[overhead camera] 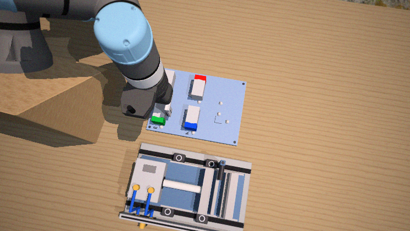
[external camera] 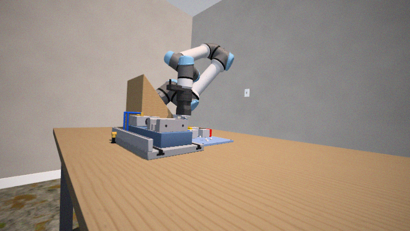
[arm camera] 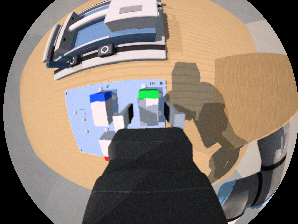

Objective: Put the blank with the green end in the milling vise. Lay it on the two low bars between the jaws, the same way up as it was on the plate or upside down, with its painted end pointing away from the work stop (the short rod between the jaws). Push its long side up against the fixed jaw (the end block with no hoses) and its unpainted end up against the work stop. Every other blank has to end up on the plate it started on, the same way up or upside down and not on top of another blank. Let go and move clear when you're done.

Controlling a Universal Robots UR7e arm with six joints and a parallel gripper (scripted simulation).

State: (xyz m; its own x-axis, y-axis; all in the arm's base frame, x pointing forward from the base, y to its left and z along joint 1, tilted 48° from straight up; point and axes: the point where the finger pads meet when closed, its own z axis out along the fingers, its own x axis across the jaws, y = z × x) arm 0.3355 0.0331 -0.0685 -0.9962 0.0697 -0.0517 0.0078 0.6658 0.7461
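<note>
Right now the green-ended blank is 30 mm below my hand. From my hand the other things lie so: yellow-ended blank (90 mm to the left, 30 mm below); blue-ended blank (90 mm ahead, 30 mm below); light blue plate (100 mm ahead, 40 mm to the left, 50 mm below).
</note>
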